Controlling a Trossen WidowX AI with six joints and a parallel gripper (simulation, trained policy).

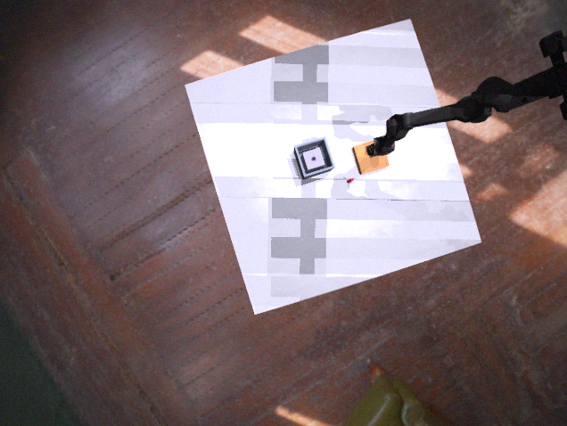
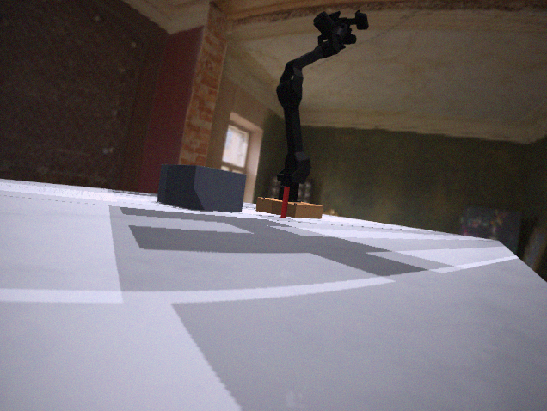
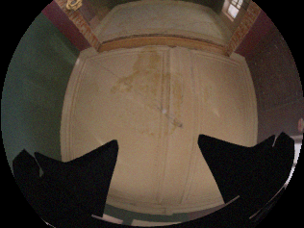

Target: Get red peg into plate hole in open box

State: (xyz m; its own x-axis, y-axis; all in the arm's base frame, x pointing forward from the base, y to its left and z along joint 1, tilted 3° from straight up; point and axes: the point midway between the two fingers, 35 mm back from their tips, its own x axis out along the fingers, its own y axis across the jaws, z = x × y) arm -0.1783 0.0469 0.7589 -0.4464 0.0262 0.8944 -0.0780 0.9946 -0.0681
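Now: the red peg 800 mm below my gripper tip, 330 mm ahead of it and 20 mm to the left of it. Also, from my gripper tip: dark box (810 mm below, 470 mm ahead, 150 mm to the right); pale plate (790 mm below, 470 mm ahead, 150 mm to the right).
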